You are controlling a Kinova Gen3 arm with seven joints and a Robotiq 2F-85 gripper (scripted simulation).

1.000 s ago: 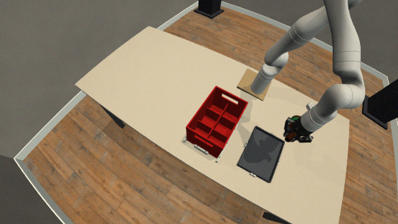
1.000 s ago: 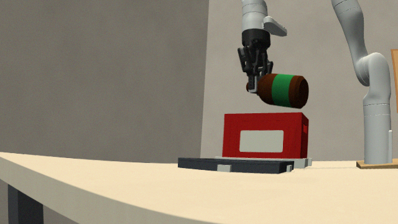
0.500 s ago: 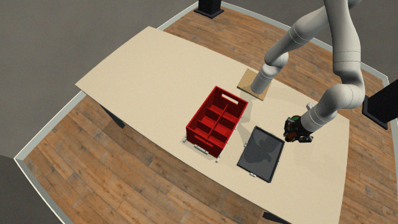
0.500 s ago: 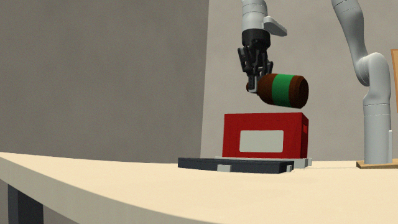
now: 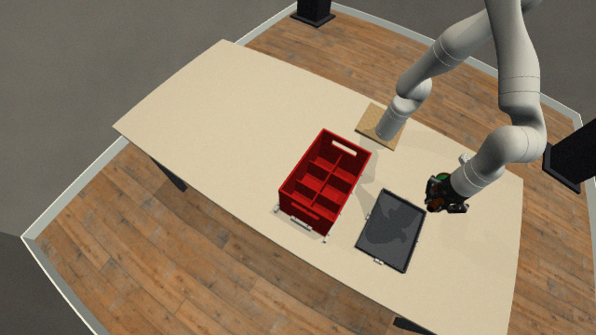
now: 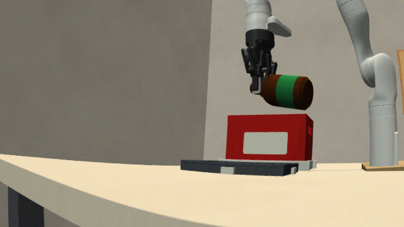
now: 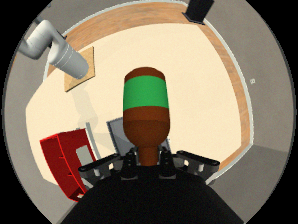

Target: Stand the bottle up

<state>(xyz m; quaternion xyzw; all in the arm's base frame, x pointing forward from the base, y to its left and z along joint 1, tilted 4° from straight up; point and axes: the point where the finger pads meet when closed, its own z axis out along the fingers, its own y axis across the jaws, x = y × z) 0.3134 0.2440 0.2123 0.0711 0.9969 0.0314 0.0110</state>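
My gripper is now 5 cm past the brown bottle, 1 cm to the right of it and 1 cm above it. Round my hand: dark grey tray: 5 cm ahead, 3 cm to the right, 19 cm below; red crate: 9 cm ahead, 32 cm to the right, 12 cm below.
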